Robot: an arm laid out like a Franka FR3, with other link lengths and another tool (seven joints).
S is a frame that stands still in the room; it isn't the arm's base.
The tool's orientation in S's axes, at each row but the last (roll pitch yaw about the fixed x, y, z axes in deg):
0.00, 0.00, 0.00
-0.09, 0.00, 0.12
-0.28, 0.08, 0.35
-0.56, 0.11, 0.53
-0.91, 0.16, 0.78
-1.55, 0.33, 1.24
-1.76, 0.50, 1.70
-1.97, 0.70, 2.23
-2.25, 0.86, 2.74
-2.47, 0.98, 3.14
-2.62, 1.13, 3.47
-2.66, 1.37, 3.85
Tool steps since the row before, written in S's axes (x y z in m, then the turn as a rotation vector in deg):
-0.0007, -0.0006, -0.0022, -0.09, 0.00, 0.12
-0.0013, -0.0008, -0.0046, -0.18, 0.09, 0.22
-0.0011, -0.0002, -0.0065, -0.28, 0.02, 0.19
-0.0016, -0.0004, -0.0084, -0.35, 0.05, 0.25
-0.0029, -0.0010, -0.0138, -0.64, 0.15, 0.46
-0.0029, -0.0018, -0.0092, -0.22, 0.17, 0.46
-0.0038, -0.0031, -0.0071, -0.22, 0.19, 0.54
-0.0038, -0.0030, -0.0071, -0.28, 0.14, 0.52
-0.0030, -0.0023, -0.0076, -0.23, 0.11, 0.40
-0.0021, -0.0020, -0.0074, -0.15, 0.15, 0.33
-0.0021, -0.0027, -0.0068, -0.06, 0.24, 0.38
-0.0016, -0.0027, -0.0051, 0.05, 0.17, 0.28
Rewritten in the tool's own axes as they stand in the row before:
-0.0007, -0.0006, -0.0022, -0.09, 0.00, 0.12
-0.0013, -0.0008, -0.0046, -0.18, 0.09, 0.22
-0.0011, -0.0002, -0.0065, -0.28, 0.02, 0.19
-0.0016, -0.0003, -0.0084, -0.35, 0.05, 0.25
-0.0029, -0.0007, -0.0138, -0.64, 0.15, 0.46
-0.0029, -0.0015, -0.0093, -0.22, 0.16, 0.46
-0.0038, -0.0028, -0.0072, -0.22, 0.18, 0.54
-0.0038, -0.0026, -0.0072, -0.28, 0.13, 0.52
-0.0030, -0.0019, -0.0077, -0.23, 0.11, 0.40
-0.0021, -0.0016, -0.0075, -0.15, 0.14, 0.33
-0.0021, -0.0023, -0.0070, -0.05, 0.23, 0.39
-0.0017, -0.0023, -0.0053, 0.05, 0.15, 0.29

